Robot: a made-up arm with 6 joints.
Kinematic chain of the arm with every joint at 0, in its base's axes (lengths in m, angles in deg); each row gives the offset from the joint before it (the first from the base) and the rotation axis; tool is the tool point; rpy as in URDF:
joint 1: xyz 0 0 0.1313 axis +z
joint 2: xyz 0 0 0 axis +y
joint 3: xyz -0.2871 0 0.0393 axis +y
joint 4: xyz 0.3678 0 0.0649 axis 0.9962 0 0.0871
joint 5: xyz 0 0 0 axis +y
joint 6: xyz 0.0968 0 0.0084 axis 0.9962 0 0.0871
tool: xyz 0 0 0 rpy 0 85 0
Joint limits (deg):
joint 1: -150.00..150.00
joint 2: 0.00..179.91
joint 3: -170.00..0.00
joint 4: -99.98..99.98
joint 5: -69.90..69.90
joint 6: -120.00..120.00
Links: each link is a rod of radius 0.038 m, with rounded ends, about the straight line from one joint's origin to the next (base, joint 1, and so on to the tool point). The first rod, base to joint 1, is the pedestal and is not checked.
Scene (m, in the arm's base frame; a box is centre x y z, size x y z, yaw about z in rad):
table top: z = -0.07
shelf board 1: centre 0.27 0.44 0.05 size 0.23 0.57 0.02 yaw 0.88
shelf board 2: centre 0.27 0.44 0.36 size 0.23 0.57 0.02 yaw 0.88
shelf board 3: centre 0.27 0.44 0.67 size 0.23 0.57 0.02 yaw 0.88
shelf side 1: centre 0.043 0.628 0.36 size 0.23 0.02 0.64 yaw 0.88
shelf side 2: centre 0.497 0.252 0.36 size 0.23 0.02 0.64 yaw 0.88
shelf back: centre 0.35 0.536 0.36 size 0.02 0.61 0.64 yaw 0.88
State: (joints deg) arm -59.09 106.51 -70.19 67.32 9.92 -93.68
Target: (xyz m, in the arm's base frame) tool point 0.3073 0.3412 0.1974
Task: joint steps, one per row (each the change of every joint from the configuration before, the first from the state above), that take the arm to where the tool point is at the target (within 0.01 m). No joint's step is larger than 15 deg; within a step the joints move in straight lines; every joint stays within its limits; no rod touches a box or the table.
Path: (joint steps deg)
1: 13.01 -7.30 6.51 -0.98 5.82 0.00
2: 13.01 -7.31 6.51 -0.98 5.82 0.00
3: 13.01 -7.30 6.51 -0.98 5.82 0.00
4: 13.01 -7.31 6.51 -0.98 5.83 0.00
5: 13.01 -7.30 6.51 -0.99 5.82 0.00
6: 13.01 -7.31 6.51 -0.98 5.82 0.00
7: 13.02 -7.30 6.51 -0.98 5.82 0.00
8: 3.35 12.73 -11.15 3.07 -6.42 0.00
9: 3.36 12.73 -11.15 3.08 -6.42 0.00
10: 3.35 12.73 -11.15 3.07 -6.42 0.00

